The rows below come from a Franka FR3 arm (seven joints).
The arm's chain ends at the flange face. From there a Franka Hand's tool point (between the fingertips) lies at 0.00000 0.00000 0.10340 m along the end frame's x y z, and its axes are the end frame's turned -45 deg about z.
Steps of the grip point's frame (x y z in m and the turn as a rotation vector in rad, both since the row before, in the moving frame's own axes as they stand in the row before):
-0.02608 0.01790 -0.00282 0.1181 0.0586 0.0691
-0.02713 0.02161 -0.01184 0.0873 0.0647 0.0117
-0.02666 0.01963 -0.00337 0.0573 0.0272 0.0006
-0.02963 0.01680 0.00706 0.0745 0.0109 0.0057
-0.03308 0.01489 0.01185 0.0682 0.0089 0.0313
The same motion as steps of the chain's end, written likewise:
-0.00190 0.04412 -0.00192 0.1249 -0.0421 0.0691
-0.00232 0.04557 -0.01123 0.1075 -0.0160 0.0117
-0.00277 0.03891 -0.00316 0.0598 -0.0213 0.0006
-0.00444 0.03908 0.00735 0.0604 -0.0450 0.0057
-0.00862 0.03962 0.01209 0.0545 -0.0419 0.0313

